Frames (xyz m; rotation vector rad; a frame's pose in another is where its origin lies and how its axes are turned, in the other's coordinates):
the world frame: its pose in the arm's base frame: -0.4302 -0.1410 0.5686 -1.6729 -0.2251 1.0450
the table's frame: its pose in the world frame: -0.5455 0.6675 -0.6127 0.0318 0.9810 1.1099
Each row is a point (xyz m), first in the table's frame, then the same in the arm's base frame.
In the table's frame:
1: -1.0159 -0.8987 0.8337
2: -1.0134 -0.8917 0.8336
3: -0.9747 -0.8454 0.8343
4: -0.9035 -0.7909 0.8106
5: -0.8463 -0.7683 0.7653
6: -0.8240 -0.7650 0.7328
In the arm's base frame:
1: -0.1048 0.3705 0.4210
2: -0.1108 0.3665 0.4190
3: -0.1449 0.3261 0.3899
4: -0.1739 0.2448 0.3559
5: -0.1722 0.1688 0.3485
6: -0.1635 0.1311 0.3566

